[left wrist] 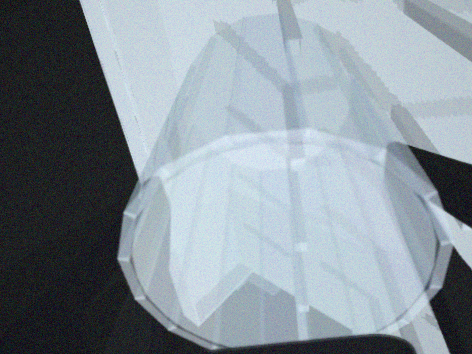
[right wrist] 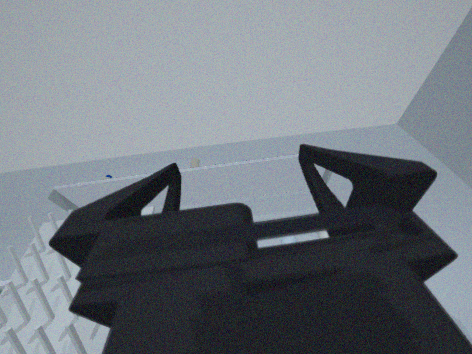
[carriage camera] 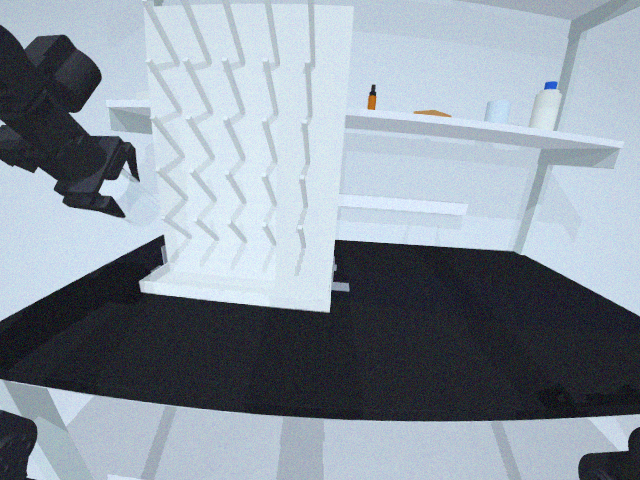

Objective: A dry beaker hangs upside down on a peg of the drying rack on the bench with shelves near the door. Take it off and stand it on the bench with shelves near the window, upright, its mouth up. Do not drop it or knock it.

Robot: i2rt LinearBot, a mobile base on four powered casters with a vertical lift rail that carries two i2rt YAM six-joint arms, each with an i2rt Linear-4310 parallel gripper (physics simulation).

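Frame: origin at the left arm's base, x back, y right, z up, level; metres.
Where they show: left gripper, fingertip midpoint: (left wrist: pixel 272 176) (carriage camera: pixel 129 198); right gripper, fingertip midpoint: (right wrist: pixel 238 160).
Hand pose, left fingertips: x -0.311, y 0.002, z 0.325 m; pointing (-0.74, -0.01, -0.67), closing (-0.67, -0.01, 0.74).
Note:
Each offset is from my left fingertips to the centre of the thing. "spot": to the spot under its first point. Level surfaces: height alone.
The clear beaker @(dz -0.001, dx -0.002, dy -0.004 m) (carriage camera: pixel 140 206) (left wrist: pixel 280 240) is between the fingers of my left gripper (carriage camera: pixel 130 197), which is shut on it. It is tilted in the air left of the drying rack, its mouth toward the left wrist camera and its base pointing away. In the carriage view it shows beside the rack's left pegs, with no peg seen inside it. The white drying rack (carriage camera: pixel 338 155) (left wrist: pixel 125 40) stands on the black bench top @(dz -0.244 m) (carriage camera: pixel 439 335). My right gripper (right wrist: pixel 238 160) is open and empty, raised high. Which bench is near the window cannot be told.
Behind the rack a white shelf @(dz +0.194 m) (carriage camera: pixel 480 132) carries an amber dropper bottle @(spot: dz +0.259, dx -0.404, dy +0.470 m) (carriage camera: pixel 371 100), a flat orange-brown thing @(spot: dz +0.242, dx -0.418, dy +0.668 m) (carriage camera: pixel 433 113), a pale cylinder @(spot: dz +0.269, dx -0.416, dy +0.872 m) (carriage camera: pixel 497 111) and a white bottle with a blue cap @(spot: dz +0.300, dx -0.438, dy +1.052 m) (carriage camera: pixel 545 109). A lower white ledge (carriage camera: pixel 403 204) shows beneath. The rack's pegs stick out toward the front.

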